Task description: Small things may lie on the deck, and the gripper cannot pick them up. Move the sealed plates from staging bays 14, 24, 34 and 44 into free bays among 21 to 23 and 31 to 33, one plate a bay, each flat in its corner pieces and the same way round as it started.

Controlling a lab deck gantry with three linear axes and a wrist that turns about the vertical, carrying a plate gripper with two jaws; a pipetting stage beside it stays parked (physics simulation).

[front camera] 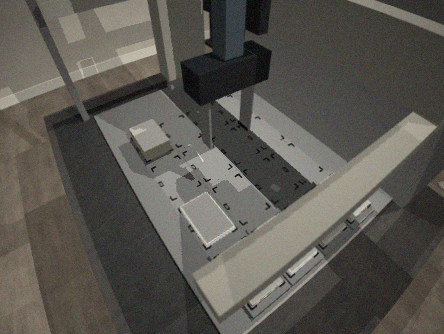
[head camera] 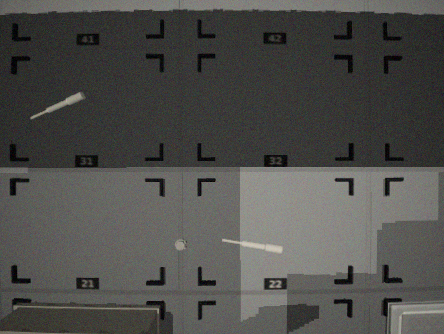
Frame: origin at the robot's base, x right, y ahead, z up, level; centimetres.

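Where they show: gripper, between the fingertips: (front camera: 226, 135); robot's base, origin of its link: (front camera: 131, 138).
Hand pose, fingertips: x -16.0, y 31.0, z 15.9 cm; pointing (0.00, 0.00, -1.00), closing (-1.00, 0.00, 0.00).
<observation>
Each offset is from my fingertips to the centre of the thing. "*": to the spot under its first point.
My gripper (front camera: 229, 138) hangs above the middle of the deck, open, jaws apart with no plate between them; it does not show in the head view. In the front view, sealed plates @(dx +11.7, dy +24.6, dz -13.7 cm) (front camera: 266, 293) @(dx +1.0, dy +24.6, dz -13.7 cm) (front camera: 302, 262) @(dx -9.7, dy +24.6, dz -13.7 cm) (front camera: 334, 233) @(dx -20.4, dy +24.6, dz -13.7 cm) (front camera: 361, 209) lie in the staging bays beyond the beam, partly hidden; the third is in shadow. In the head view, bays 21, 22, 31 and 32 hold no plates. A pale pipette tip @(* dx -9.8, dy -26.7, dz -15.4 cm) (head camera: 59, 105) lies in bay 31, another tip @(* dx +2.1, dy -10.2, dz -15.4 cm) (head camera: 253, 245) (front camera: 200, 157) in bay 22. A small round piece @(dx +2.1, dy -16.4, dz -15.7 cm) (head camera: 180, 244) lies between 21 and 22.
A tall block @(dx +11.7, dy -24.6, dz -13.8 cm) (front camera: 150, 140) (head camera: 85, 321) stands at bay 11. A low plate @(dx +11.7, dy +8.2, dz -15.2 cm) (front camera: 207, 218) (head camera: 425, 325) lies at bay 13. A small pale square @(* dx -8.9, dy +11.2, dz -15.8 cm) (front camera: 275, 187) appears to lie in bay 33. A thick beam (front camera: 310, 215) crosses above the deck before the staging bays.
</observation>
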